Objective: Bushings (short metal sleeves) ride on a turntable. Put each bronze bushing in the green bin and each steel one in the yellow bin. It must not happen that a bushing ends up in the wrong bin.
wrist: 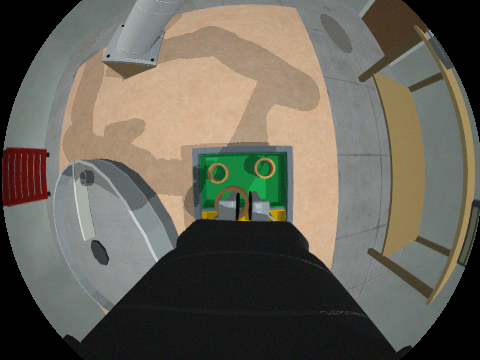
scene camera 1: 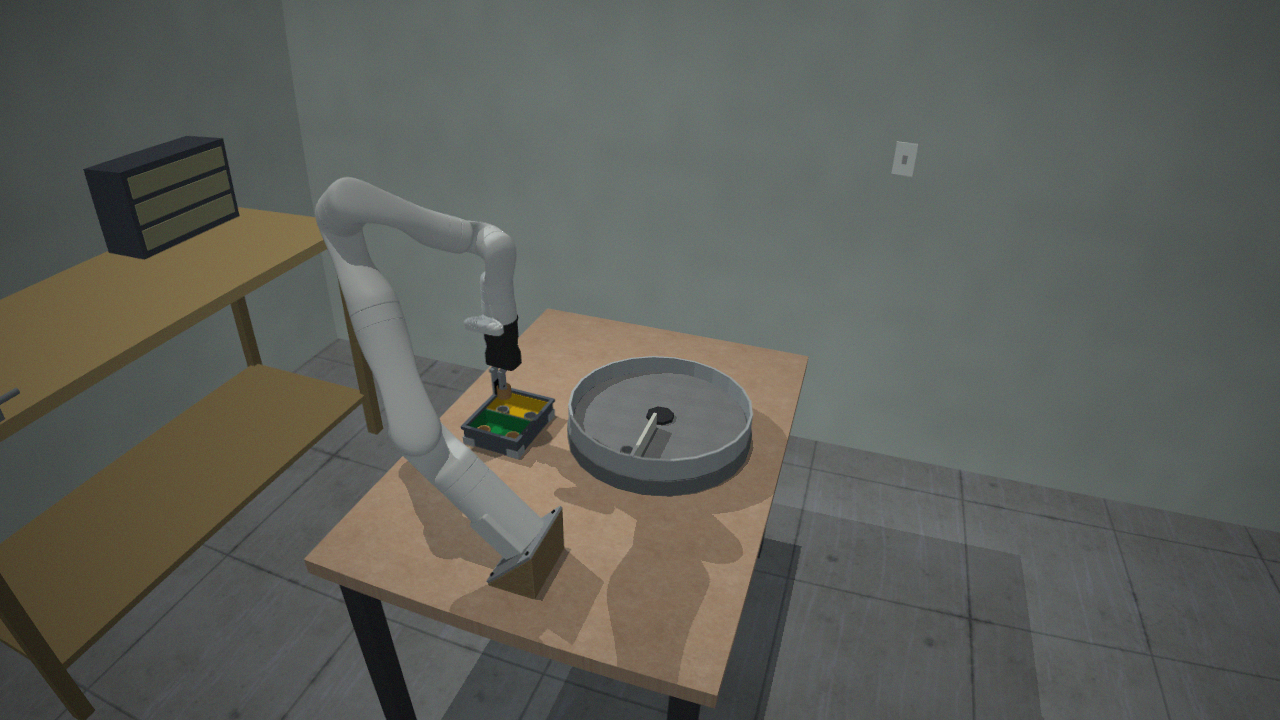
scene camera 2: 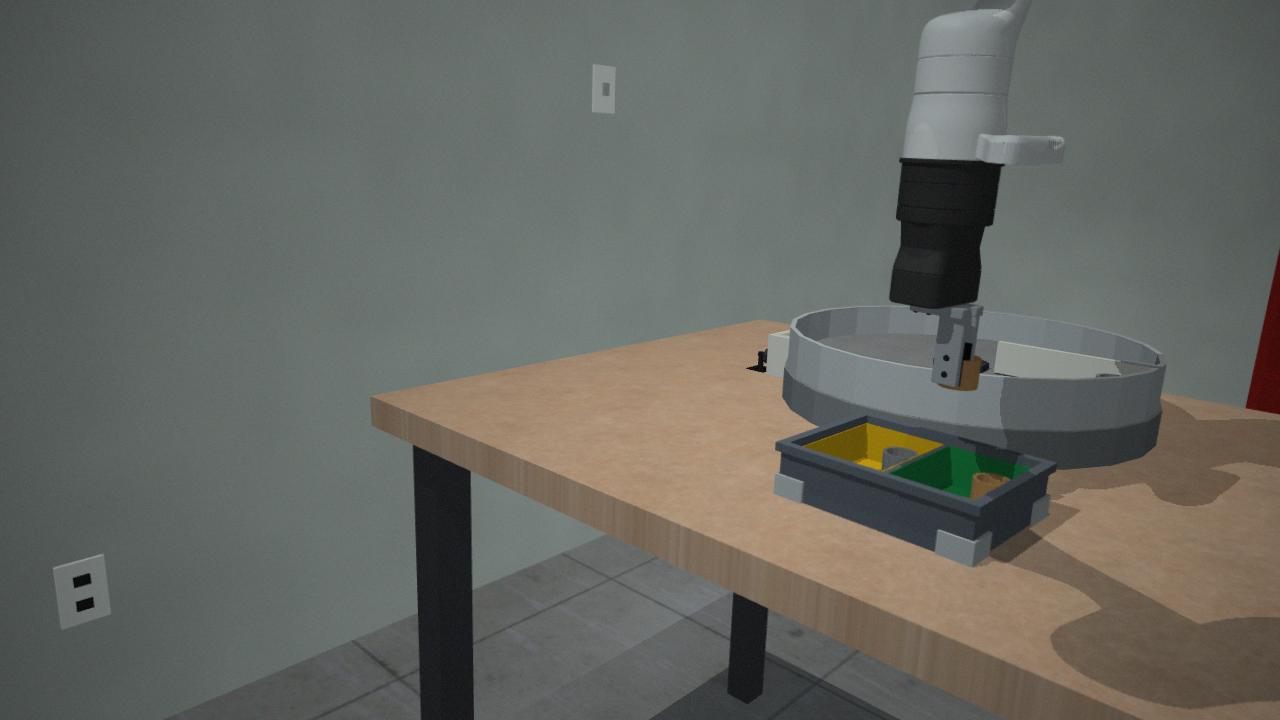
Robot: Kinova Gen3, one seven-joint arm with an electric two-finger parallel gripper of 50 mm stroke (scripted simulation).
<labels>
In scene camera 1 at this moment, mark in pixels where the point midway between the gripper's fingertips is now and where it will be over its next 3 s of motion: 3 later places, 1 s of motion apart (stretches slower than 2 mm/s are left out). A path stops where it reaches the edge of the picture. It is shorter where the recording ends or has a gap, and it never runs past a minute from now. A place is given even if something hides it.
My gripper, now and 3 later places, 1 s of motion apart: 500, 393; 500, 415; 501, 420; 502, 426
</labels>
